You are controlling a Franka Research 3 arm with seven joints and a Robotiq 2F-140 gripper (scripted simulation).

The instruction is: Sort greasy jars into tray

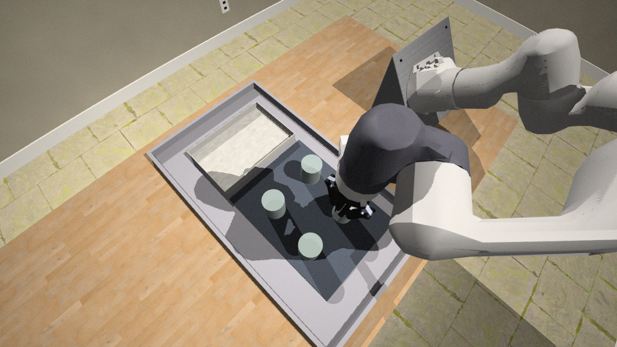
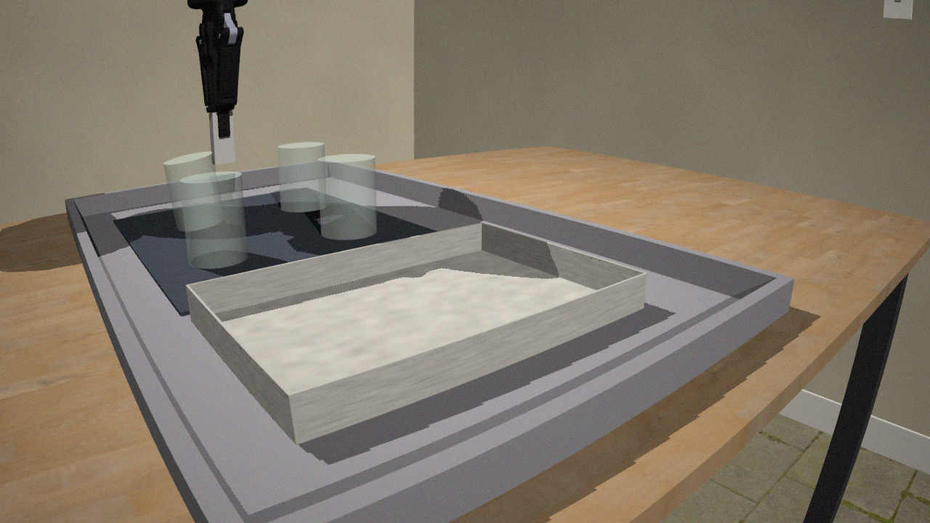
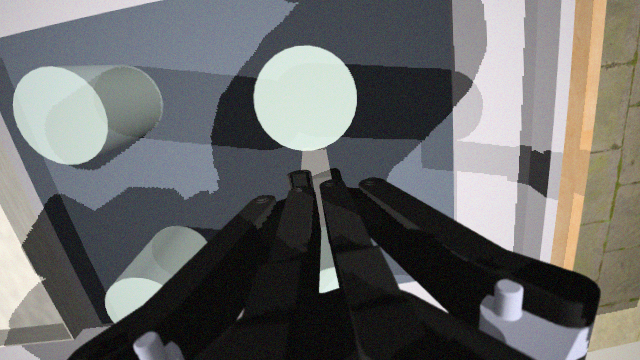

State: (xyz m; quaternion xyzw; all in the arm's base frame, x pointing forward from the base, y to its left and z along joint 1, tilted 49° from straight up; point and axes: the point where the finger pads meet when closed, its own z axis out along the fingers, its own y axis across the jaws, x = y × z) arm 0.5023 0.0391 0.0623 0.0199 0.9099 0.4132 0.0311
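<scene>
Right now my hand is 3 cm short of the steel table top, 18 cm to the left of it and 11 cm above it. The rest, counted from my hand: dark drying mat 2 cm ahead, 8 cm to the right, 11 cm below; tray 2 cm ahead, 40 cm to the right, 10 cm below.
</scene>
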